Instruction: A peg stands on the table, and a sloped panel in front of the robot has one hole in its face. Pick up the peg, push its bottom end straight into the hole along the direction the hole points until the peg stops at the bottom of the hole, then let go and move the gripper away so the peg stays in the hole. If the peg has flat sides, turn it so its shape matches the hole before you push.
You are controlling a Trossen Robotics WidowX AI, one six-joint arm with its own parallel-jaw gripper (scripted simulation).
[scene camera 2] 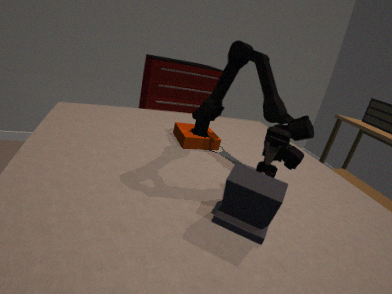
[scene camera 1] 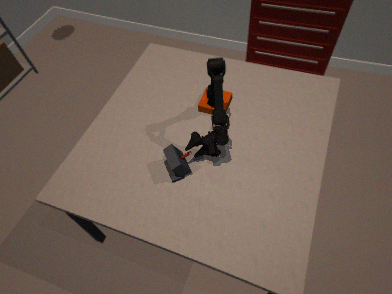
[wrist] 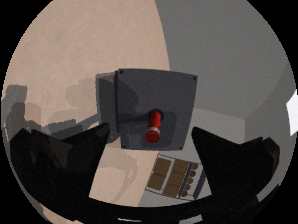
Scene:
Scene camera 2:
my gripper: 262,176
panel: 252,193
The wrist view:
my gripper: 152,129
panel: 140,90

